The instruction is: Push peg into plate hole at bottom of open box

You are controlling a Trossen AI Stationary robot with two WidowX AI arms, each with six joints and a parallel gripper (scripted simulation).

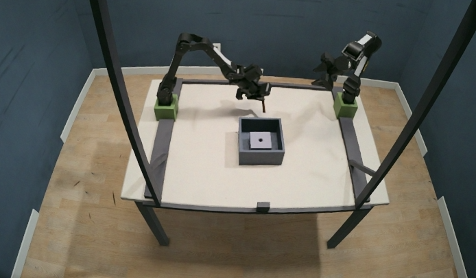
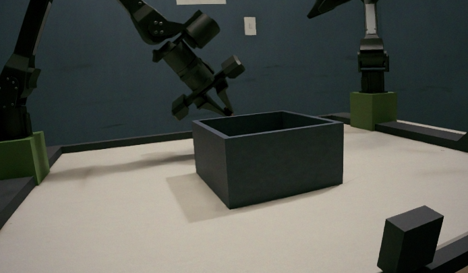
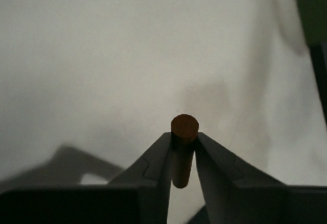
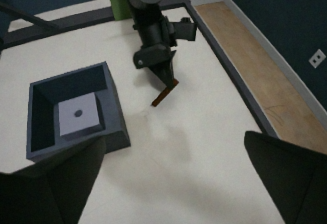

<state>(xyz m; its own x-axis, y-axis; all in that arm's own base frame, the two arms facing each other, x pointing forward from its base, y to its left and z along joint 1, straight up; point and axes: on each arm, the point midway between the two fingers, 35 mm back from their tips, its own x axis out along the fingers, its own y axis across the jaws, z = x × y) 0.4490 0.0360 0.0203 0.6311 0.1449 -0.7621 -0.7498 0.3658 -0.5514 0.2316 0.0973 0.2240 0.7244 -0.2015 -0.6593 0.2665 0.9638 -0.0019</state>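
The brown peg is 4 cm below my left hand, 2 cm to the right of it and 1 cm behind it. The rest, counted from my left hand: grey plate (22 cm behind, 7 cm below, 1 cm to the left); box (22 cm behind, 8 cm below, 1 cm to the left).
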